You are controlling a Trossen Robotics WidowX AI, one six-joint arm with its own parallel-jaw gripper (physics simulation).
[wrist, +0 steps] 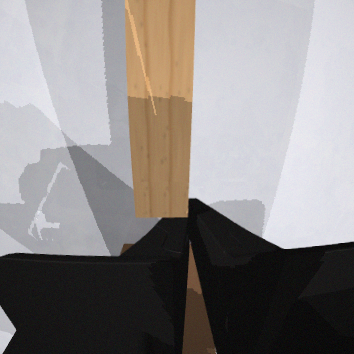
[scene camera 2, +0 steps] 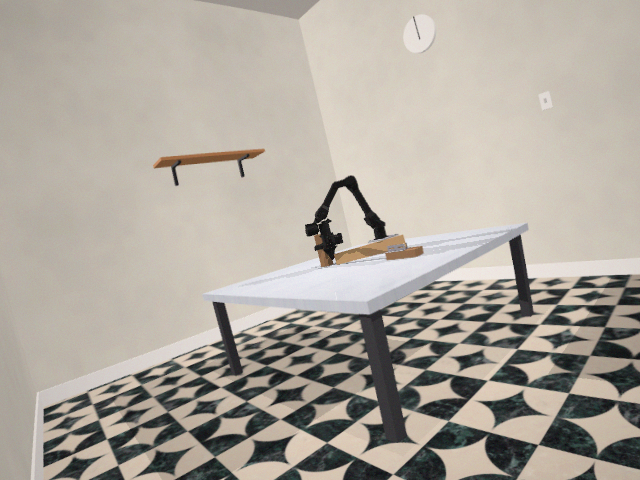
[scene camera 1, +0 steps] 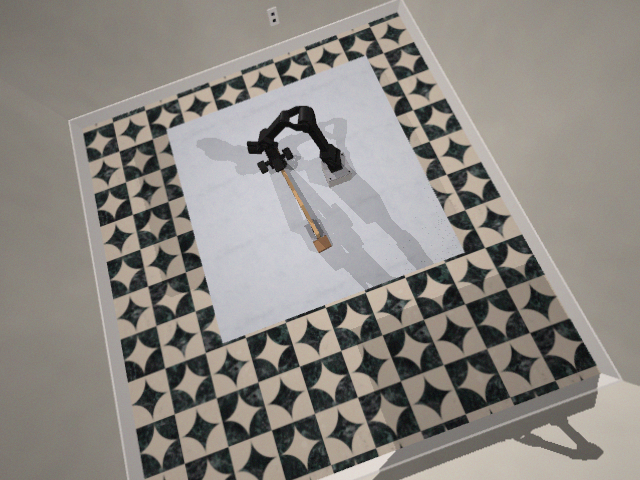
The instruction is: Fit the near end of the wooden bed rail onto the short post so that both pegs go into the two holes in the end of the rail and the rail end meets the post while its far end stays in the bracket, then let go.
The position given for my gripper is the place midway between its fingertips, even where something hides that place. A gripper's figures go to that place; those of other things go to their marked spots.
Scene:
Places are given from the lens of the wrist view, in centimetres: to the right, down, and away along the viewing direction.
my gripper (wrist: pixel 187 206): 0, 1, 10
wooden bed rail (wrist: pixel 159 49): 0, -3, 5

